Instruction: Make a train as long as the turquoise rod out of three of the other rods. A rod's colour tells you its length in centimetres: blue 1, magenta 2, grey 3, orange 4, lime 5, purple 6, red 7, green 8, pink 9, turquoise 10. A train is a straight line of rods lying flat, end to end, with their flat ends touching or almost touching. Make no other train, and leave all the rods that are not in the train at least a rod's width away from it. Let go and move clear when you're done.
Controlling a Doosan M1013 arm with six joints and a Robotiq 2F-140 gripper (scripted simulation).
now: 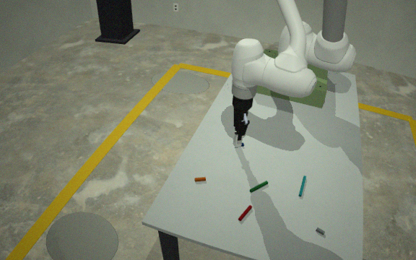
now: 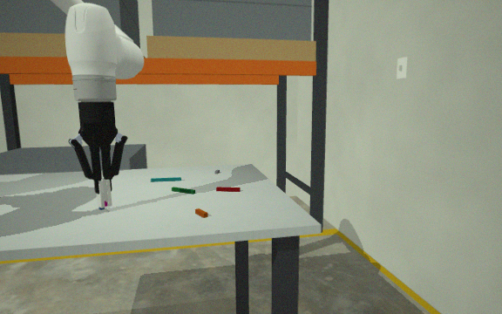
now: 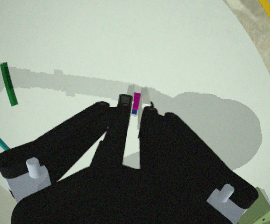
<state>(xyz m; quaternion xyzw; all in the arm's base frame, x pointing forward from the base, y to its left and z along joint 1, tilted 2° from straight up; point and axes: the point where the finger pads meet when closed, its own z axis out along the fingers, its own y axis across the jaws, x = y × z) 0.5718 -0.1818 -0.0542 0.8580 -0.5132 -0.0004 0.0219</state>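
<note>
The blue rod lies 10 mm behind my hand, 20 mm to the left of it and 40 mm below it. Also, from my hand: orange rod 220 mm ahead, 100 mm to the right, 40 mm below; green rod 200 mm ahead, 120 mm to the left, 40 mm below; magenta rod 30 mm below.
</note>
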